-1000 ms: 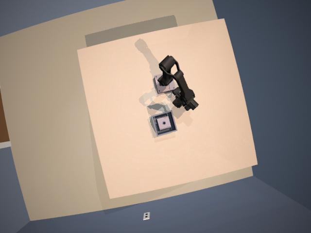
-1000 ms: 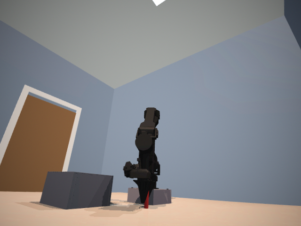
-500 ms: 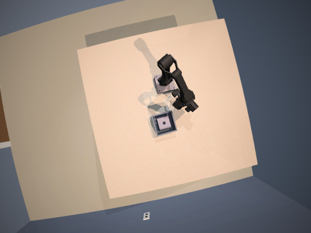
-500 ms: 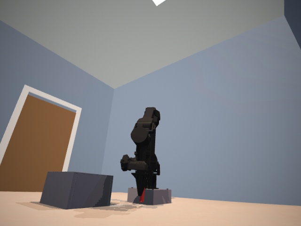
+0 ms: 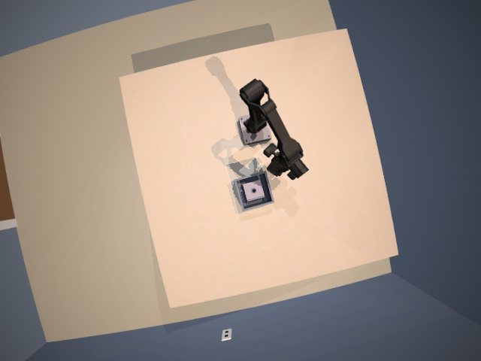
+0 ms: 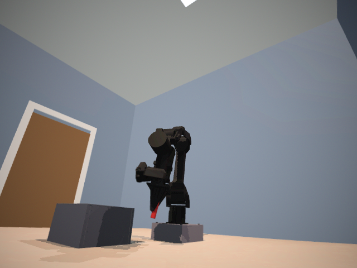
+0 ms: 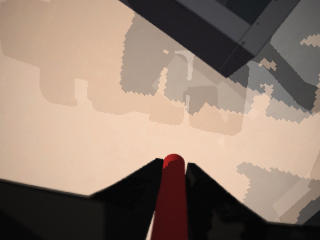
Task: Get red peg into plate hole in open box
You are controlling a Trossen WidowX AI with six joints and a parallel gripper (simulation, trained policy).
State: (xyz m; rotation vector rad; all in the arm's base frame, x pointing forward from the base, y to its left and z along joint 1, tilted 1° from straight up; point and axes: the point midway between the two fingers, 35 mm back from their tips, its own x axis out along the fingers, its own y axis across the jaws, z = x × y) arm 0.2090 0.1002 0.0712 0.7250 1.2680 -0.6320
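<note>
Now: gripper tip 13 cm to the left of the pale plate, 11 cm short of it and 5 cm above it. The rest, counted from my gripper tip: dark grey box (13 cm to the right, 11 cm ahead, 6 cm below); then red peg (2 cm above, 1 cm to the left, 1 cm behind).
</note>
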